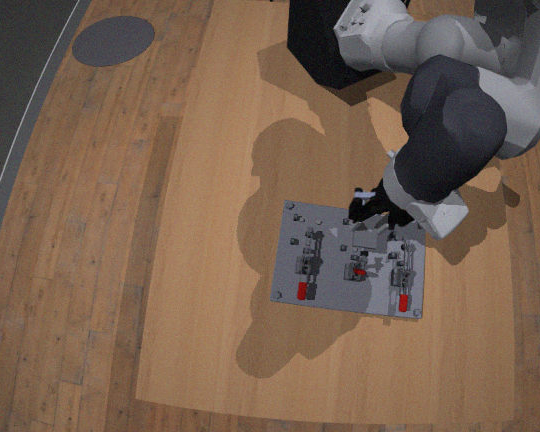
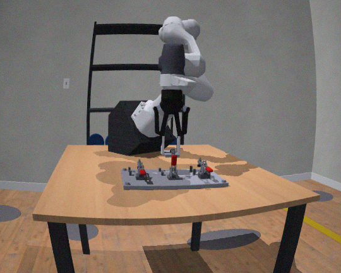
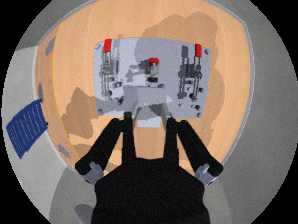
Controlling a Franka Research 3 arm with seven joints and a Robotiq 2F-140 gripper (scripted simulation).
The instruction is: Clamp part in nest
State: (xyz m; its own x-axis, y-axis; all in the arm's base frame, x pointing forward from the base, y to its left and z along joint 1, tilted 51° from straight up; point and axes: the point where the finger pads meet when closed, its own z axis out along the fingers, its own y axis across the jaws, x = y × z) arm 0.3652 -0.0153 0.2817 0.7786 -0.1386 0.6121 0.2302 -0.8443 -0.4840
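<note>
Right now my hand is 3 cm above the grey part. Round my hand: grey fixture plate: 6 cm ahead, 1 cm to the left, 11 cm below.
</note>
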